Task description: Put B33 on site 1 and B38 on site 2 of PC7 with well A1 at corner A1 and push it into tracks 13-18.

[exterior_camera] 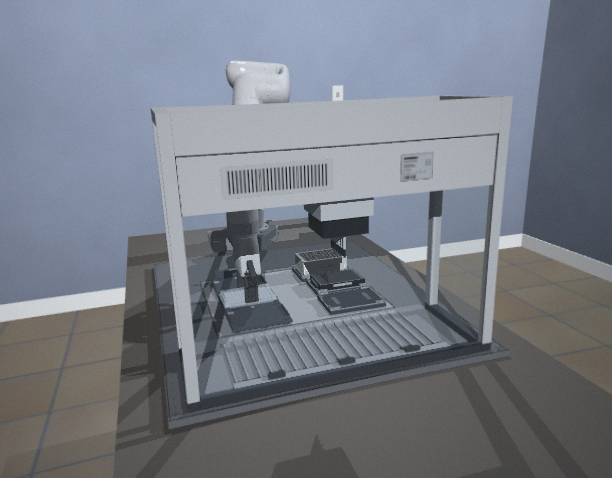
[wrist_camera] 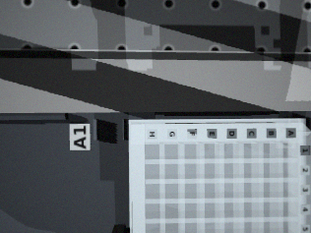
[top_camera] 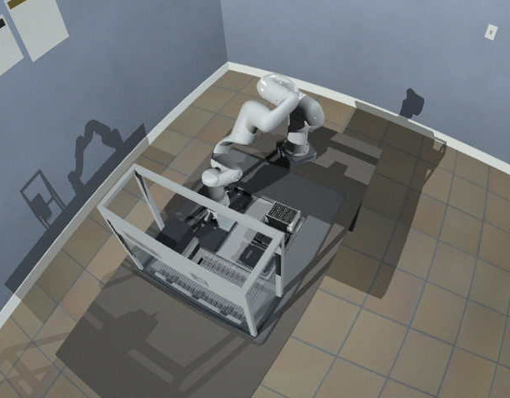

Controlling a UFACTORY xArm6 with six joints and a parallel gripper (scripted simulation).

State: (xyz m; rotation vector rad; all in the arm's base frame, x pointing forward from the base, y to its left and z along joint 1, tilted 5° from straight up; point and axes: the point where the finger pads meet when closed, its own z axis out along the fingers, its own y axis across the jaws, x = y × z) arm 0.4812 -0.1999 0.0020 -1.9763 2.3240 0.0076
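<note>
Now: hand 1 cm past the plate carrier PC7 and 1 cm above it. Round my hand: frame post (35 cm ahead, 24 cm to the right, 22 cm above); dark 384-well plate B33 (24 cm to the left, 3 cm ahead, 1 cm below); nest S3 (22 cm to the left, 13 cm ahead, 2 cm below).
</note>
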